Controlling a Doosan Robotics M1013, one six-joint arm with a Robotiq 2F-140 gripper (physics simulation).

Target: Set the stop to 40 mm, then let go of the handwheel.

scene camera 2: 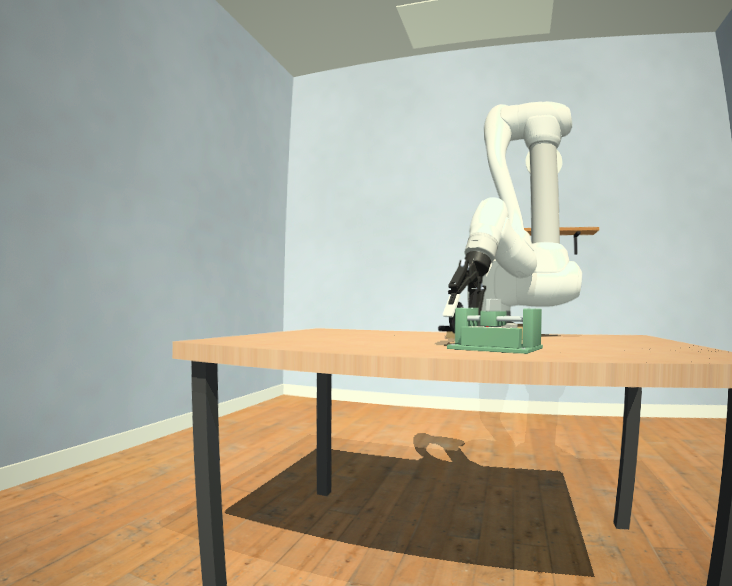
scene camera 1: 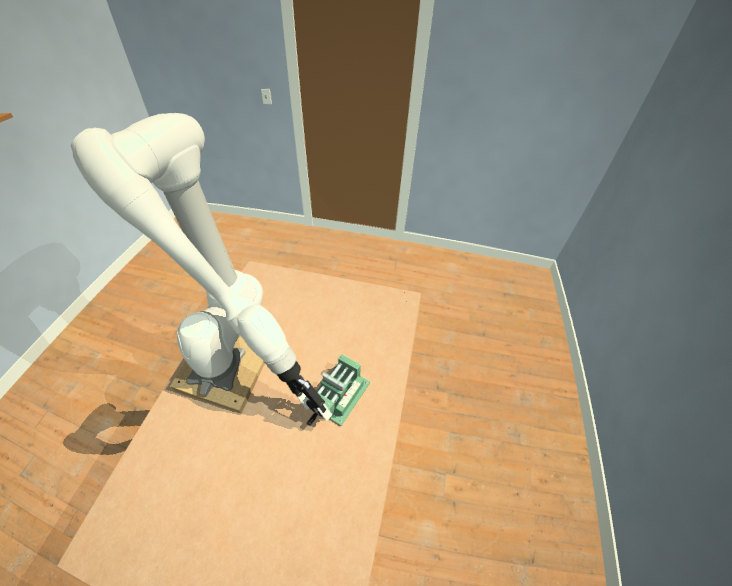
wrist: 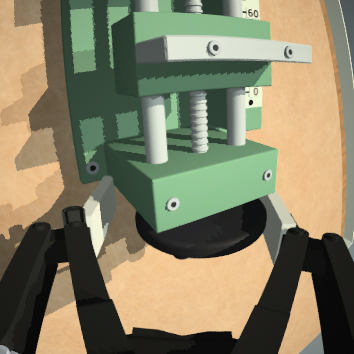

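Where they show: gripper, between the fingertips: (scene camera 1: 318,411); arm's base, origin of its link: (scene camera 1: 217,366).
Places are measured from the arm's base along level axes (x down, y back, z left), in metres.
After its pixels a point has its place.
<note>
The green fixture (scene camera 1: 349,410) @(x 0.027, y -0.527, z -0.100 m) (scene camera 2: 491,337) @(x 0.005, y -0.540, z -0.053 m) stands on the table. Its stop, a green block (wrist: 200,77) @(x -0.056, y -0.452, z -0.048 m) with a pale bar (scene camera 1: 333,381) @(x -0.085, y -0.469, z -0.046 m) (wrist: 235,49) @(x -0.086, y -0.456, z -0.036 m) across it, rides on two rods and a screw. In the wrist view the scale (wrist: 254,92) @(x -0.019, y -0.510, z -0.094 m) shows 0 below the bar and 60 above it; the marks between are hidden, so the exact setting cannot be read. The black handwheel (wrist: 205,242) @(x -0.073, y -0.406, z -0.117 m) is partly hidden under the end block (wrist: 215,185) @(x -0.063, y -0.430, z -0.100 m). My gripper (scene camera 1: 318,416) @(x -0.013, y -0.425, z -0.131 m) (scene camera 2: 462,310) (wrist: 186,195) @(x -0.013, y -0.425, z -0.131 m) is shut on the handwheel, with one pad at each side, and is tilted relative to the end block.
The table top (scene camera 1: 262,501) @(x 0.037, y -0.289, z -0.428 m) (scene camera 2: 293,348) @(x 0.037, y -0.603, z -0.512 m) carries the fixture and the arm's wooden base plate (scene camera 1: 213,397) @(x 0.001, y -0.032, z -0.124 m). The arm reaches down from behind the fixture in the second scene view. A wall shelf (scene camera 2: 579,230) is behind the arm, and a brown door (scene camera 1: 357,109) is in the far wall.
</note>
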